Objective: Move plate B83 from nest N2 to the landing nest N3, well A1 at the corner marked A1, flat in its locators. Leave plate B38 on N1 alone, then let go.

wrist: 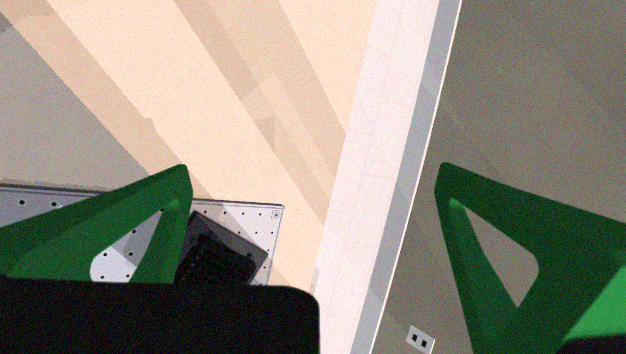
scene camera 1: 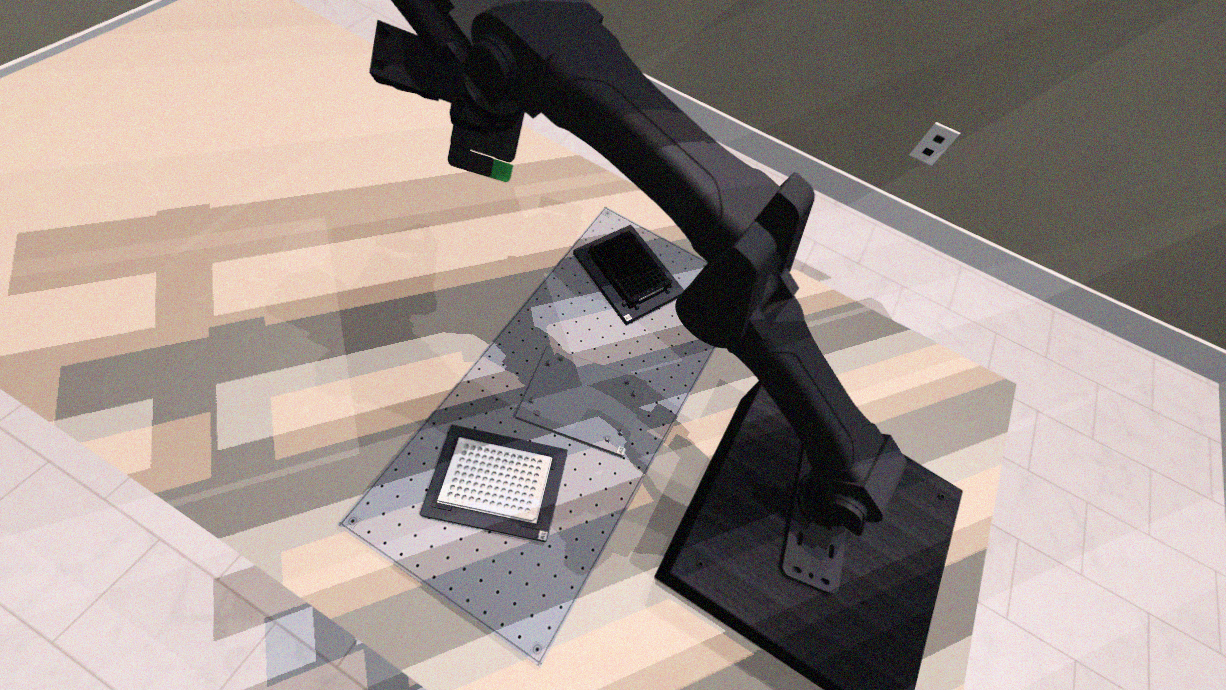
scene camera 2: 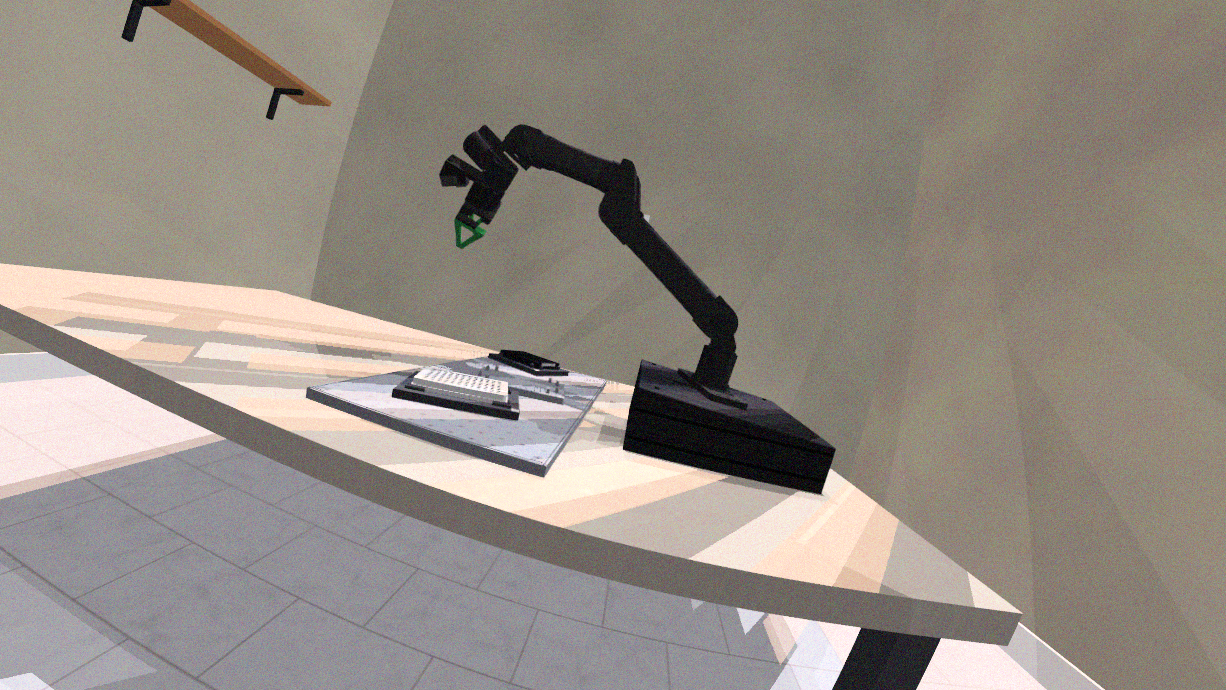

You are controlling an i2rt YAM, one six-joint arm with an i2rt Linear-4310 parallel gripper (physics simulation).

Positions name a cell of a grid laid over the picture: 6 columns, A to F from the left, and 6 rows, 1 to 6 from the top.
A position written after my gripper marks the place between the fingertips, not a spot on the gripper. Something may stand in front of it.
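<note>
You can find my gripper (scene camera 1: C2) (wrist: D4) (scene camera 2: C3) open, and it's holding nothing. There's a grey nest with pegs (scene camera 1: C4) here too, and scene camera 2 also shows me the grey nest with pegs (scene camera 2: C4).
</note>
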